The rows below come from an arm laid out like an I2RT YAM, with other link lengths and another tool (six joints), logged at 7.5 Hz.
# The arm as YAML. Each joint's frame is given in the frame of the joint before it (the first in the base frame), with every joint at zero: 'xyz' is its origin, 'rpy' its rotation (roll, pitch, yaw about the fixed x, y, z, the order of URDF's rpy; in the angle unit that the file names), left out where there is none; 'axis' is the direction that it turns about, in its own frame. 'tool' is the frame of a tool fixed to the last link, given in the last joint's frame.
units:
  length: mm
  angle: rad
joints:
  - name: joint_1
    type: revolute
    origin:
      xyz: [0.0, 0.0, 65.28]
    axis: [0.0, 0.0, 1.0]
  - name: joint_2
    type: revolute
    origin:
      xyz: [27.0, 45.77, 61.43]
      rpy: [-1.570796, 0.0, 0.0]
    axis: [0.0, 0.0, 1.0]
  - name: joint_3
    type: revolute
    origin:
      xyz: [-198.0, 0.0, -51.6]
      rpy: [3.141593, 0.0, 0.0]
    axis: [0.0, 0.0, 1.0]
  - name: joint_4
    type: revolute
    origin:
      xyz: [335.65, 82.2, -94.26]
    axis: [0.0, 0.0, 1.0]
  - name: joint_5
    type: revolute
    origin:
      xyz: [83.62, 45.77, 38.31]
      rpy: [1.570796, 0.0, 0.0]
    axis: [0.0, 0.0, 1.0]
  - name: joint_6
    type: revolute
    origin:
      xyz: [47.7, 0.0, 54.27]
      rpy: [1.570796, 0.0, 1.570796]
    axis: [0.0, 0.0, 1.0]
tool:
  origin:
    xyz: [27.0, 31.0, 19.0]
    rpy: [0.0, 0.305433, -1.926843]
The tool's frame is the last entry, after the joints.
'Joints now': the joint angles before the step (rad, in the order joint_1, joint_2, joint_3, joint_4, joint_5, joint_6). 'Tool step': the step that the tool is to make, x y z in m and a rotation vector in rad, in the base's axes. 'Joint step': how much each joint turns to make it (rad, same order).
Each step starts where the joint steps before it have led.
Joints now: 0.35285, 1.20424, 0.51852, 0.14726, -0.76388, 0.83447
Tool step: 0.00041, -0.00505, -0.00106, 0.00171, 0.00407, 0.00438
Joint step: -0.01536, -0.00623, -0.00619, -0.01076, -0.01844, -0.01070
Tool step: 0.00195, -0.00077, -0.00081, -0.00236, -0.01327, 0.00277
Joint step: -0.00309, 0.00768, 0.00309, 0.00769, -0.00157, -0.01226
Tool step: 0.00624, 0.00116, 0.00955, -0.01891, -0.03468, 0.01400
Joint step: 0.00153, 0.00463, 0.03817, -0.03825, 0.00462, -0.04434
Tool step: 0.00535, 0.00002, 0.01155, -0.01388, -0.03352, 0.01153
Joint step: -0.00151, -0.00765, 0.03233, -0.03991, 0.00152, -0.03847
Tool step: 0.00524, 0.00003, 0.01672, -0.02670, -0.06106, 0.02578
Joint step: 0.00154, -0.01989, 0.03981, -0.06117, 0.00308, -0.07187
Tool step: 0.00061, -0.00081, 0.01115, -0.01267, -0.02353, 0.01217
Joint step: -0.00004, -0.02306, 0.01850, -0.04623, 0.00000, -0.03245
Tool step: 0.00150, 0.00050, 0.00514, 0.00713, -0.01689, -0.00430
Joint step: 0.00000, -0.01076, 0.00159, 0.00909, 0.00307, 0.00451
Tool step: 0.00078, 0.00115, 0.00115, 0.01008, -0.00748, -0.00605
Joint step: 0.00155, -0.00305, -0.00458, 0.02153, 0.00304, 0.01380
